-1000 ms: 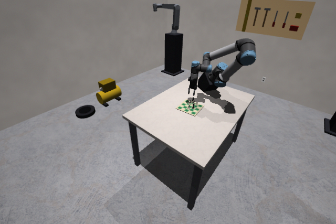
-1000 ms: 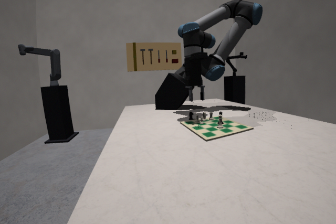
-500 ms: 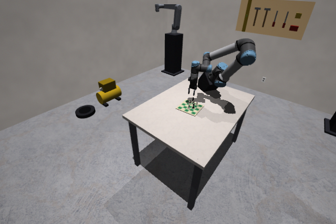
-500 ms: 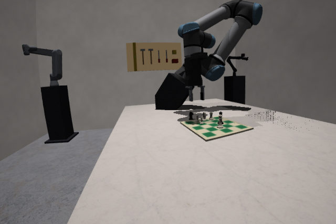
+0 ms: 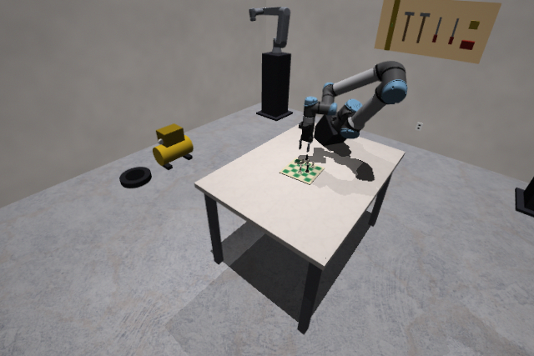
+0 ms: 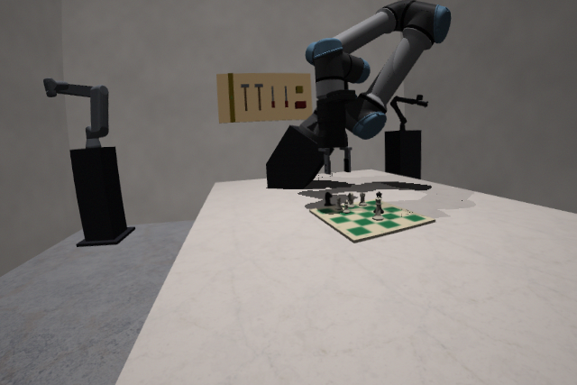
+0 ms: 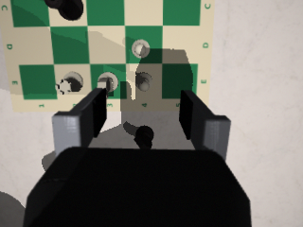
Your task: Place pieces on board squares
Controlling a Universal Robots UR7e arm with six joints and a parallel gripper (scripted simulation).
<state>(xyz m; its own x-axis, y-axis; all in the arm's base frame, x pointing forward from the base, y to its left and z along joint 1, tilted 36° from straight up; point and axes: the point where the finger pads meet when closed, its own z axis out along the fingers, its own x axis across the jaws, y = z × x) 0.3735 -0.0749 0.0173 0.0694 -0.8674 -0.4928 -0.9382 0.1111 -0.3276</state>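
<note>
Right now my hand is 120 mm above the cream chessboard, 70 mm short of it and 50 mm to the right of it.
</note>
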